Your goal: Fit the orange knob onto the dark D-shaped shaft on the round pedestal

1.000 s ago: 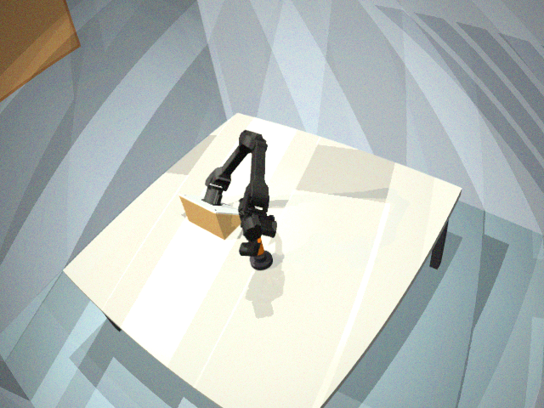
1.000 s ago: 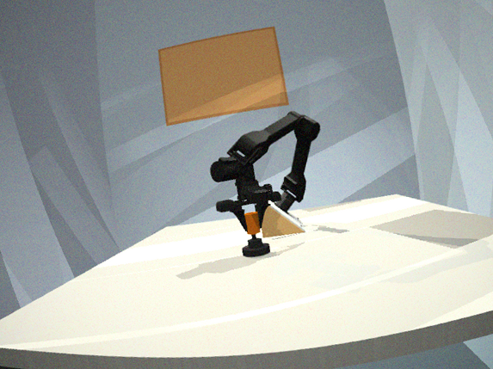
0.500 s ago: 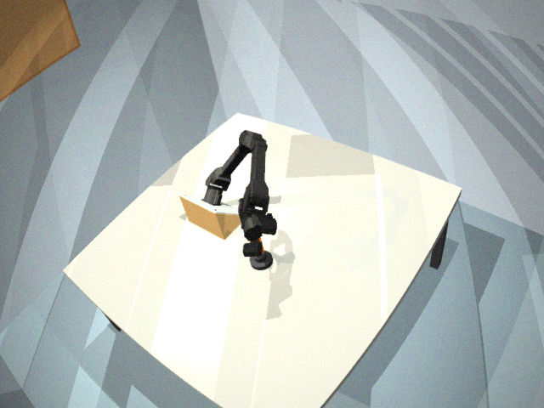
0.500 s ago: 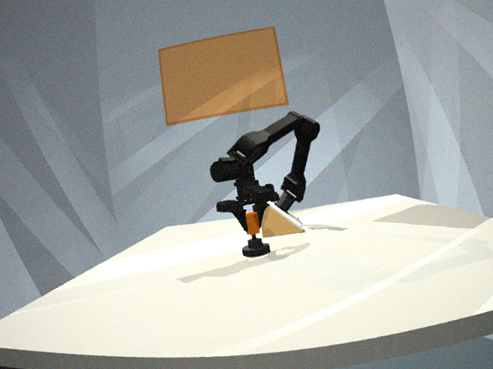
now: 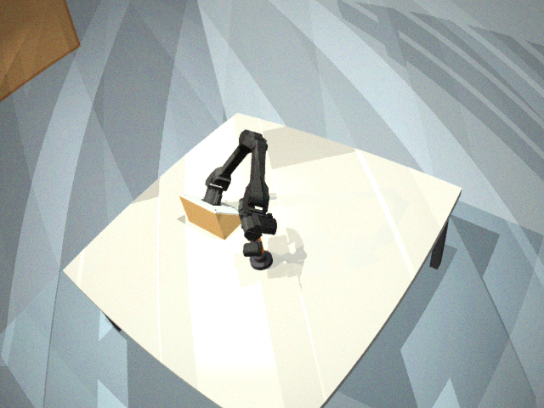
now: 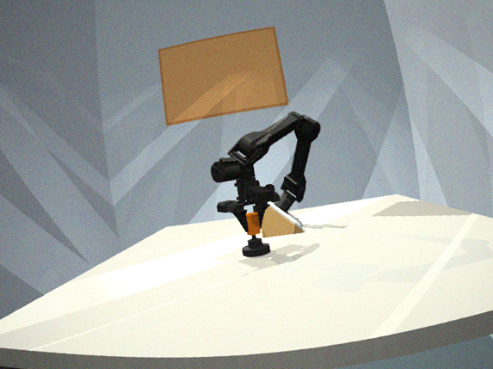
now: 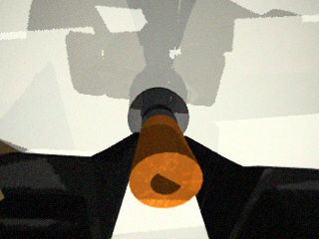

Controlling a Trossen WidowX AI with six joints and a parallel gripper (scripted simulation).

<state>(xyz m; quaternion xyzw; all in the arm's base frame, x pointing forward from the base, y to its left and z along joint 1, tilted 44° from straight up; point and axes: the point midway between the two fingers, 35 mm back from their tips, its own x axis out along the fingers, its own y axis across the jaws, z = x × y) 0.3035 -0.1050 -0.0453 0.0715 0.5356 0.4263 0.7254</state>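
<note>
The orange knob lies 20 mm above my gripper tip. Also, from my gripper tip: round dark pedestal 40 mm below.
</note>
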